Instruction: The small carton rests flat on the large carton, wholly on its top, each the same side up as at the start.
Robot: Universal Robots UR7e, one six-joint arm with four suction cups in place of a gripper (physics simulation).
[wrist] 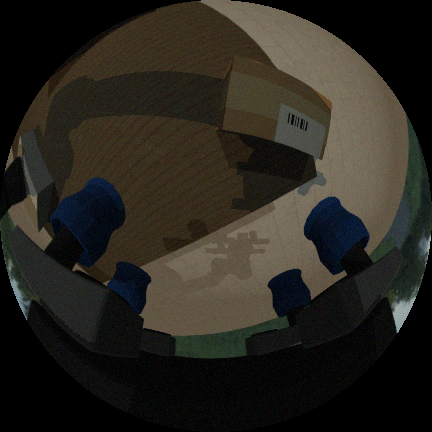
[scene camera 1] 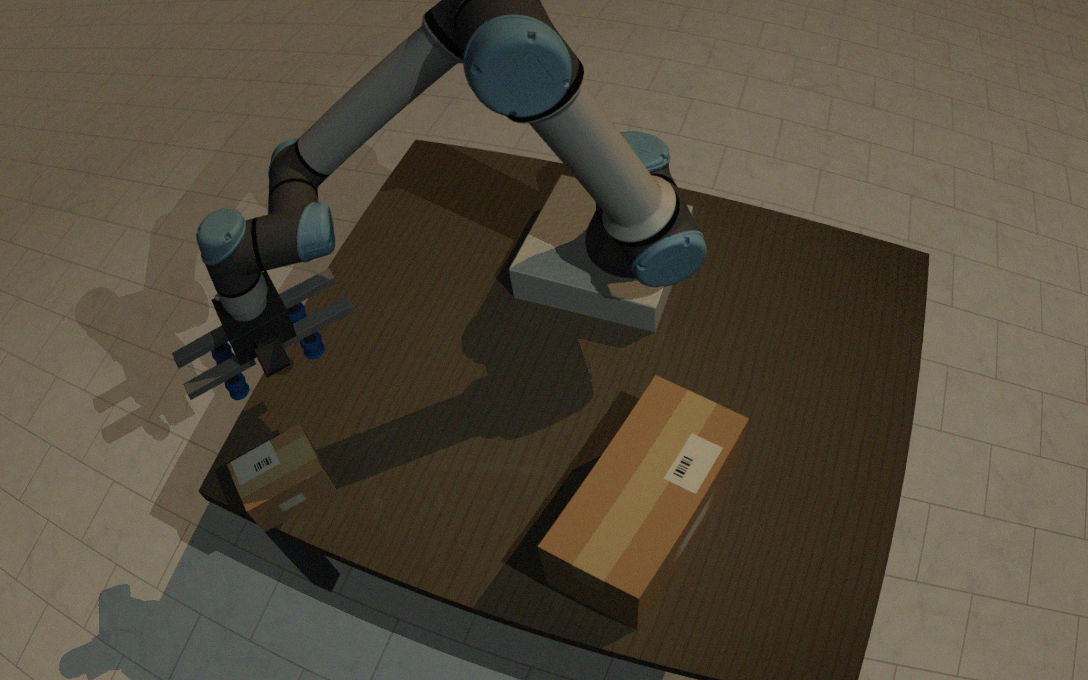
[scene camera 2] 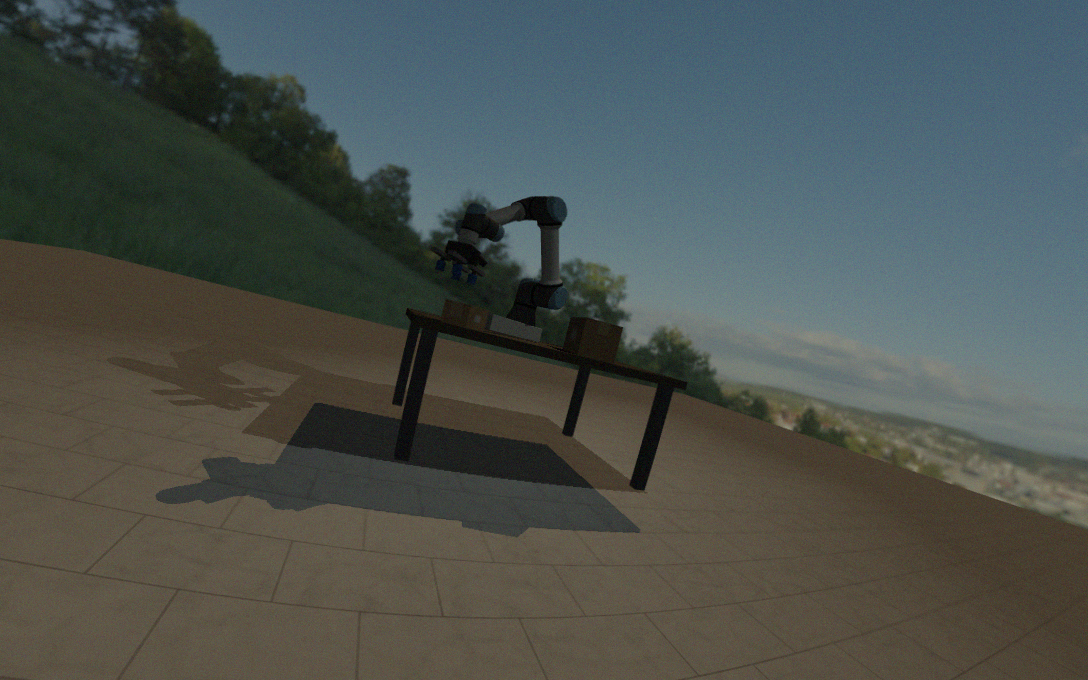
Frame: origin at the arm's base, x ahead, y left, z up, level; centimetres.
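Seen in the pictures: end effector, tool point: (wrist: 214, 258) (scene camera 2: 455, 276); arm's base, origin of the base link: (scene camera 2: 520, 323).
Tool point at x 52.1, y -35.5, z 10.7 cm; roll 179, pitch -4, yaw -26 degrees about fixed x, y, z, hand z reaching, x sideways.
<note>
Offsets run from my tool point to a thing's top centre. Level surfaces: height alone.
The small carton @[dx +13.0, dy +7.2, dz -9.4 cm] (scene camera 1: 290, 471) (scene camera 2: 457, 312) (wrist: 250, 100) rests flat near the table's front left corner, its tape strip and barcode label on top. The large carton @[dx -9.4, dy +60.2, dz -2.4 cm] (scene camera 1: 621, 497) (scene camera 2: 593, 338) lies flat on the table to the right of it, apart from it, with tape and a barcode label on its top. I cannot make it out in the wrist view. My gripper (scene camera 1: 267, 349) (scene camera 2: 458, 268) (wrist: 212, 257), with four blue suction cups pointing down, is open and holds nothing. It hangs above the table's left edge, higher than the small carton and behind it in scene camera 1.
The brown table @[dz -17.2 cm] (scene camera 1: 802, 336) (scene camera 2: 653, 437) (wrist: 150, 150) bears both cartons. The arm stands on a pale grey base block (scene camera 1: 577, 303) (scene camera 2: 513, 327) behind them. The arm's shadow falls across the table between the cartons. The small carton is close to the table's edges.
</note>
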